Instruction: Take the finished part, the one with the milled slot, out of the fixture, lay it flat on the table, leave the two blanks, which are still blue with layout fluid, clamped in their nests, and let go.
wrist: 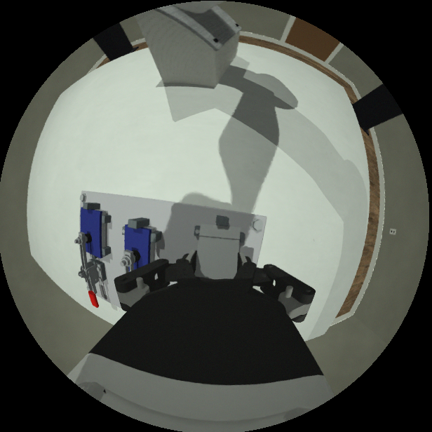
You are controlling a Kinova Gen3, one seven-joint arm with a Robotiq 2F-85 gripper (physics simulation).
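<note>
The finished part (218, 256) is a plain grey block with a line across its far end. It sits at the right nest of the fixture plate (117, 206), near a dark stop block (222, 220). My gripper (216, 258) is shut on it, one finger against each side; its near end is hidden by the gripper body. One blue blank (91, 232) lies in the left nest under a clamp arm (83, 252). The other blue blank (137, 241) lies in the middle nest under a clamp tip (128, 259), partly hidden behind my left finger linkage.
A red clamp handle (93, 299) stands out at the plate's near left. A bolt (257, 224) sits at the plate's far right corner. The pale table (125, 145) extends beyond the plate. A large grey block-shaped body (190, 60) stands at the far side, with the arm's shadow beside it.
</note>
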